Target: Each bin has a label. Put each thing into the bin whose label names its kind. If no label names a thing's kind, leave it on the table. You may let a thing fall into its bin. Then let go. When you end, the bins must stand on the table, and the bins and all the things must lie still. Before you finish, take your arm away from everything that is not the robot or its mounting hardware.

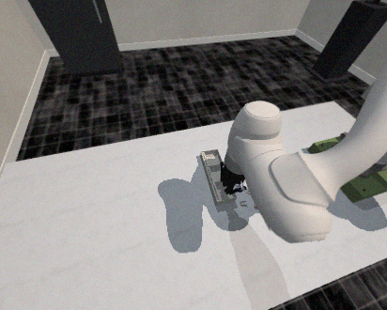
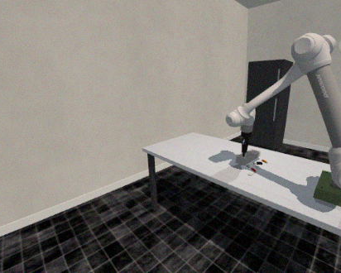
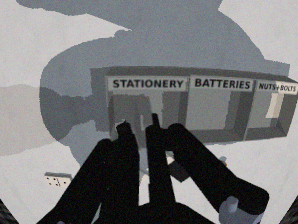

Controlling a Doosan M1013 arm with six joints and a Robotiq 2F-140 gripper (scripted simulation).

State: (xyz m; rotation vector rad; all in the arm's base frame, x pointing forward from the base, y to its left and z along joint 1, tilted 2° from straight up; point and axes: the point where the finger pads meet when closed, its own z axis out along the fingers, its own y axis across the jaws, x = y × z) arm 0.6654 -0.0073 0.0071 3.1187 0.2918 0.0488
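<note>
Right now the orange battery is 130 mm behind my hand, 110 mm to the right of it and 40 mm below it. The rest, counted from my hand: grey piece (60 mm behind, 50 mm to the left, 40 mm below); then small black piece (100 mm behind, 40 mm to the right, 40 mm below); then grey bin tray (90 mm to the right, 30 mm below).
</note>
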